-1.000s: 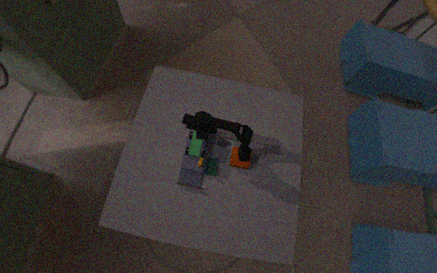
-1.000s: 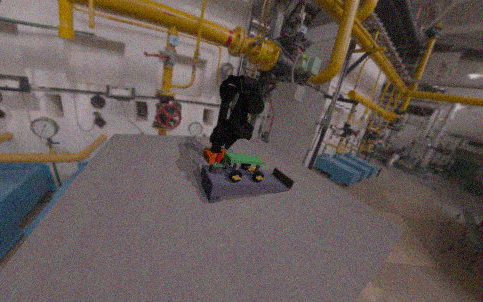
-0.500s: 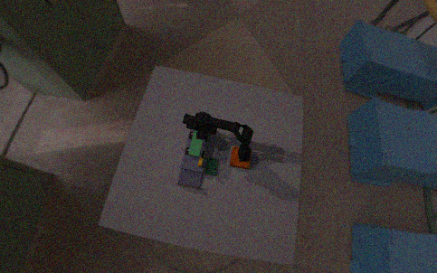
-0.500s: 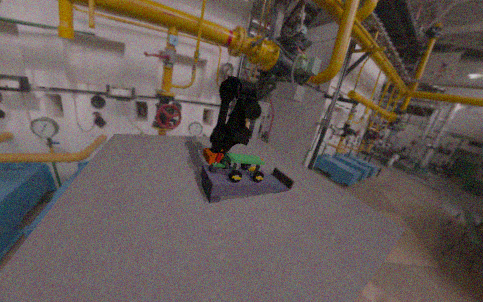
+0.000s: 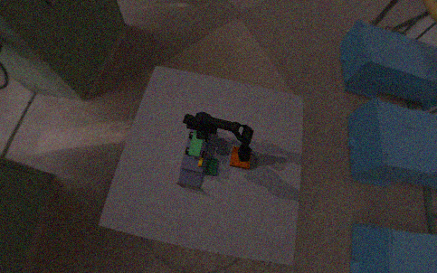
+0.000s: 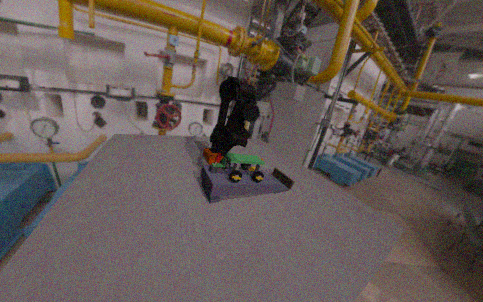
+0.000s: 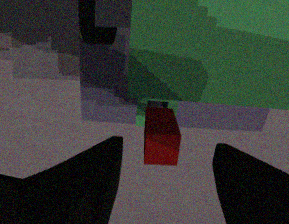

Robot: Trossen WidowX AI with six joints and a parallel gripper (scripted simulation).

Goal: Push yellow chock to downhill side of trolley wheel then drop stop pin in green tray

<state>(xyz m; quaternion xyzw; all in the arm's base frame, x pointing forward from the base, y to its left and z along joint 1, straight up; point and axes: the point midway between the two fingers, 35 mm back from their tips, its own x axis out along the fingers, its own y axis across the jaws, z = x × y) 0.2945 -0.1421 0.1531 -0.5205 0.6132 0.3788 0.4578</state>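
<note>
The stop pin is 1 cm to the right of my gripper tip and 4 cm below it. The rest, counted from my gripper tip: ramp 3 cm ahead, 10 cm to the left, 12 cm below; trolley 3 cm ahead, 10 cm to the left, 6 cm below; yellow chock 21 cm to the left, 9 cm below.
</note>
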